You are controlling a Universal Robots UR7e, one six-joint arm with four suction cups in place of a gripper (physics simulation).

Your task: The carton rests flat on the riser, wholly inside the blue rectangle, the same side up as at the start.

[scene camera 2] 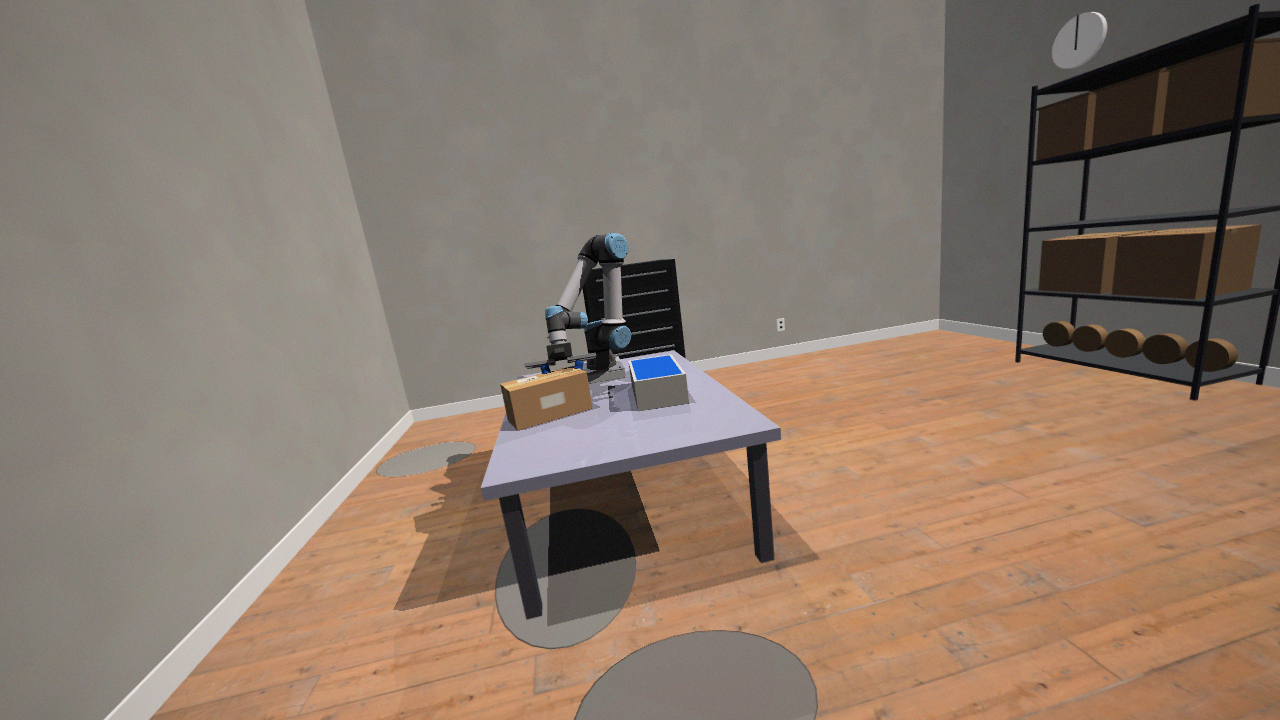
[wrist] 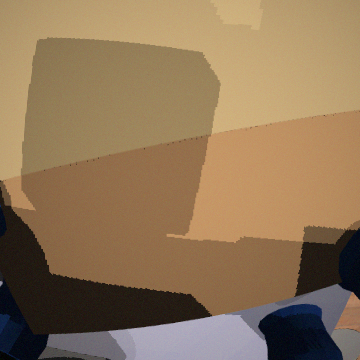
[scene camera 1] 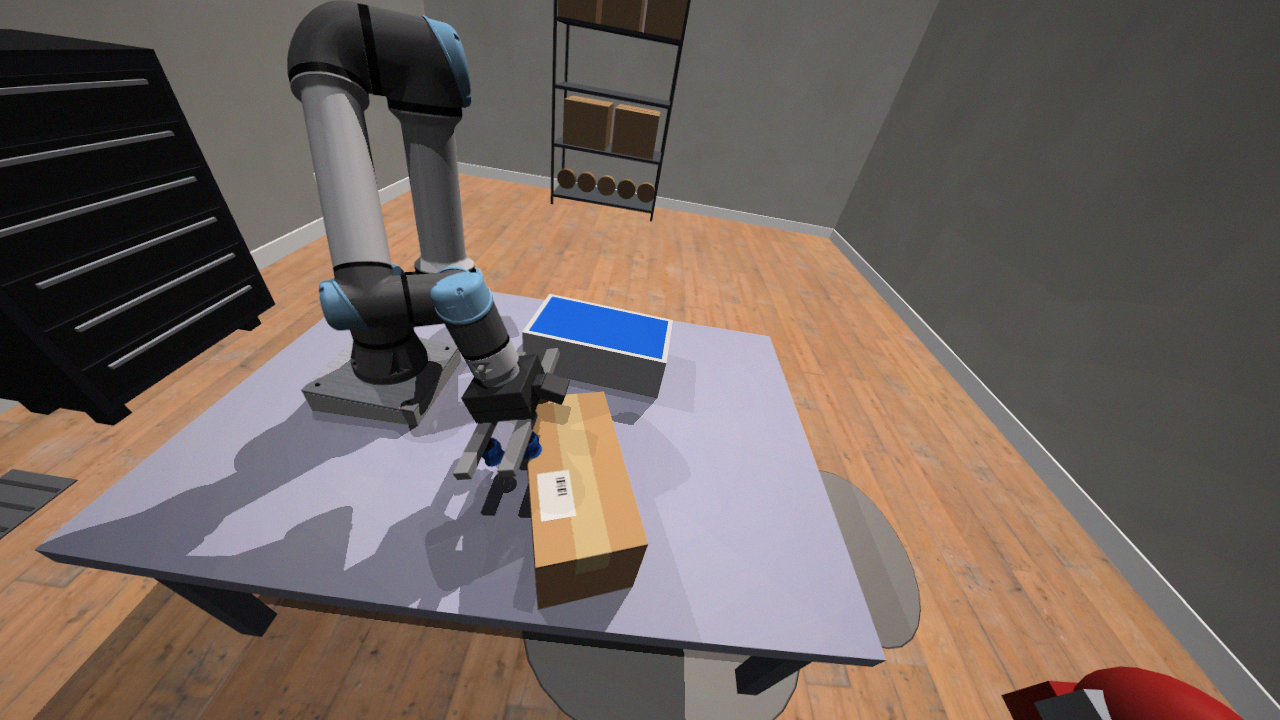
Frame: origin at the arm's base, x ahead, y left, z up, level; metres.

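Seen in the pictures: hand, its tool point: [wrist: 169, 274]; arm's base, origin of its link: [scene camera 2: 601, 365] [scene camera 1: 391, 361].
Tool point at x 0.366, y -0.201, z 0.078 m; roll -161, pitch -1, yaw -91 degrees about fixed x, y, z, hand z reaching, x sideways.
Observation:
Pixels of each thing's top centre, then the offset from my tool point to it. Level surfaces: height alone.
- brown carton, centre of its top: [scene camera 1: 576, 461] [scene camera 2: 543, 377] 0.104 m ahead, 0.079 m right, 0.023 m up
- table, height of its surface: 0.133 m down
- grey riser, centre of its top: [scene camera 1: 603, 325] [scene camera 2: 654, 366] 0.103 m ahead, 0.377 m left, 0.013 m down
The brown carton [scene camera 1: 586, 502] [scene camera 2: 546, 399] [wrist: 271, 171] lies flat on the table [scene camera 1: 760, 537], white label up, in front of the riser. The grey riser [scene camera 1: 590, 365] [scene camera 2: 660, 392] stands at the back with the blue rectangle [scene camera 1: 602, 326] [scene camera 2: 656, 367] on top, nothing on it. My suction gripper [scene camera 1: 507, 447] [scene camera 2: 556, 362] is low over the table at the carton's left long side, near its far end, with suction off. In the wrist view the carton fills the frame and a dark blue cup [wrist: 300, 332] sits over the table beside it. I cannot tell whether the cups touch it.
The arm's base plate [scene camera 1: 357, 397] sits at the table's back left. A black drawer cabinet [scene camera 1: 107, 223] stands to the left. A shelf rack [scene camera 1: 555, 107] [scene camera 2: 1026, 223] with boxes is by the far wall. A red object [scene camera 1: 1140, 693] is at the lower right.

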